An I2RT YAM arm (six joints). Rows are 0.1 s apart.
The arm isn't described. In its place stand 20 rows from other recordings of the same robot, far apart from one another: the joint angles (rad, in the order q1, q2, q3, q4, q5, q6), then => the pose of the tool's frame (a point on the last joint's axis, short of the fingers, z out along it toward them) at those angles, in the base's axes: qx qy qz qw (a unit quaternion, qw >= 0); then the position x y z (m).
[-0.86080, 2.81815, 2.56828, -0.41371, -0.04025, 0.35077] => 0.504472 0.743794 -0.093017 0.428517 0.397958 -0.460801 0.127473
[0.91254, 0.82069, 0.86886, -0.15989, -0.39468, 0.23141] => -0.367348 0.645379 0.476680 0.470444 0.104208 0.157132 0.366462
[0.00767, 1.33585, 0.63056, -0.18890, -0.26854, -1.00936] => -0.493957 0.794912 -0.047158 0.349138 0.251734 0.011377 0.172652
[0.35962, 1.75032, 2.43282, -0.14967, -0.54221, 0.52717] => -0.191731 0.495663 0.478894 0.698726 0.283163 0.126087 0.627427
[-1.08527, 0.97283, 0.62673, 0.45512, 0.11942, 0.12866] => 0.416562 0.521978 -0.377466 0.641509 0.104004 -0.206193 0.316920
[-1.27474, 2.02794, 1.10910, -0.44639, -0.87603, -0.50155] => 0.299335 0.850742 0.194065 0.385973 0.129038 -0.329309 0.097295
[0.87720, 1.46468, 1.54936, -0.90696, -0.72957, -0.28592] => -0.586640 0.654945 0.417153 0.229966 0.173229 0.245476 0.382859
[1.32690, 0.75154, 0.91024, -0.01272, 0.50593, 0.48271] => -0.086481 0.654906 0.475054 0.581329 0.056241 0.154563 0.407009
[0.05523, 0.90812, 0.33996, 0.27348, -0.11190, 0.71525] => 0.228378 0.769514 0.265106 0.534238 0.200508 0.015067 0.208603
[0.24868, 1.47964, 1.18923, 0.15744, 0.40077, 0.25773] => 0.134421 0.736863 0.016664 0.662334 0.346261 0.073599 0.349582
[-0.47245, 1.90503, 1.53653, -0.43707, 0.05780, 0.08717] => 0.266465 0.888261 -0.097758 0.361155 0.384318 -0.198716 0.251608
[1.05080, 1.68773, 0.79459, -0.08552, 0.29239, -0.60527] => -0.668294 0.671305 -0.072123 0.312300 0.163671 0.265209 0.132765
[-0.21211, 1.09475, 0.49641, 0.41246, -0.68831, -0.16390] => -0.197881 0.729527 0.142789 0.638940 0.234489 -0.027364 0.240966
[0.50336, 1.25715, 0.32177, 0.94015, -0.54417, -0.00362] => -0.354793 0.609985 0.352508 0.614637 0.198454 0.130324 0.203550
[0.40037, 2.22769, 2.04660, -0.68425, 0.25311, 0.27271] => -0.015867 0.931814 0.001364 0.362586 0.467009 0.187972 0.254879
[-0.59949, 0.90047, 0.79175, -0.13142, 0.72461, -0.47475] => 0.264223 0.720575 -0.534926 0.353289 0.154966 -0.134483 0.329499
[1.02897, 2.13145, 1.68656, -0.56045, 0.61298, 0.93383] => 0.040540 0.918513 0.060047 0.388695 0.256112 0.385781 0.198740
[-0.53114, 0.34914, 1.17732, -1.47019, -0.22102, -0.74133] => -0.142342 0.878555 -0.185182 0.416638 -0.012876 0.016615 0.359767
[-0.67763, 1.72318, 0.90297, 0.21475, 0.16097, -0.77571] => -0.006008 0.883660 -0.360596 0.298461 0.277505 -0.230646 0.174085
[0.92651, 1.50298, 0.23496, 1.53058, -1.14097, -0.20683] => -0.636490 0.201992 0.542736 0.509429 0.105196 0.193913 0.183987
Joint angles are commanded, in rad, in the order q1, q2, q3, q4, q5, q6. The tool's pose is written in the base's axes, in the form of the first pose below.
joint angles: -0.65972, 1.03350, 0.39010, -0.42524, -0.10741, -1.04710
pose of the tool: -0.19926 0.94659 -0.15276 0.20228 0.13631 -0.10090 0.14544
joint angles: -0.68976, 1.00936, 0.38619, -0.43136, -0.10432, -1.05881
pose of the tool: -0.19024 0.94672 -0.16321 0.20222 0.13150 -0.10368 0.14757
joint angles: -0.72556, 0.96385, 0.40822, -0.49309, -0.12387, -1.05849
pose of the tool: -0.17553 0.94829 -0.16295 0.20827 0.12541 -0.10536 0.15733
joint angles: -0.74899, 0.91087, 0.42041, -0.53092, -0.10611, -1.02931
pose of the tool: -0.14852 0.94972 -0.17819 0.21031 0.11950 -0.10595 0.16630
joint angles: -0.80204, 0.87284, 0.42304, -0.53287, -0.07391, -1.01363
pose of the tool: -0.11164 0.94994 -0.20653 0.20613 0.11161 -0.11160 0.17217
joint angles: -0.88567, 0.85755, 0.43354, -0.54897, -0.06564, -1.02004
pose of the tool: -0.07376 0.95234 -0.22172 0.19608 0.10109 -0.12002 0.17651
